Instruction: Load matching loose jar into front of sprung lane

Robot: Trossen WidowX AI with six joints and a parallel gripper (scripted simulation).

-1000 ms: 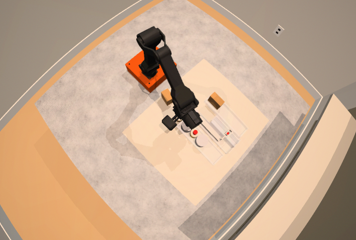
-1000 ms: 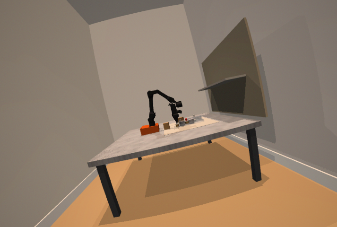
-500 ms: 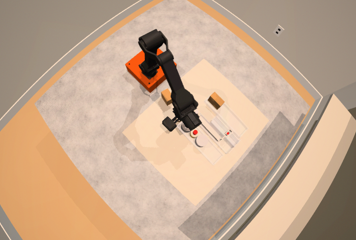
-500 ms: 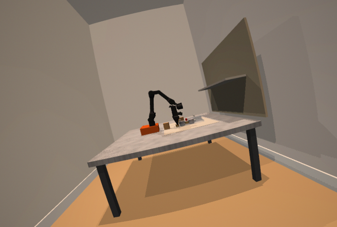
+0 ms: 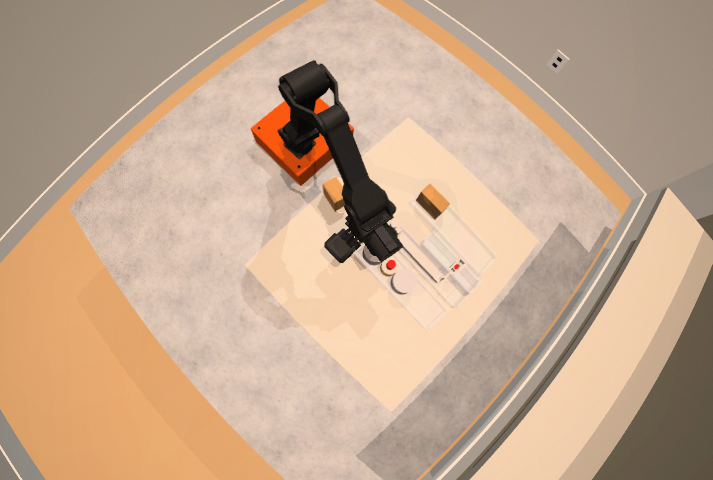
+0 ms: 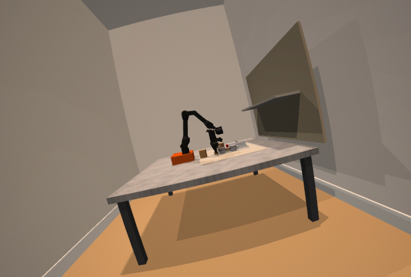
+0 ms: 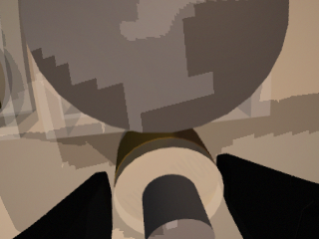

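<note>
My gripper tip is 12 cm past the brown box, 4 cm to the right of it and 1 cm below it. Also, from my gripper tip: red marker (24 cm ahead, 10 cm to the left, 5 cm above); then clear pusher lane (20 cm ahead, 9 cm to the left).
</note>
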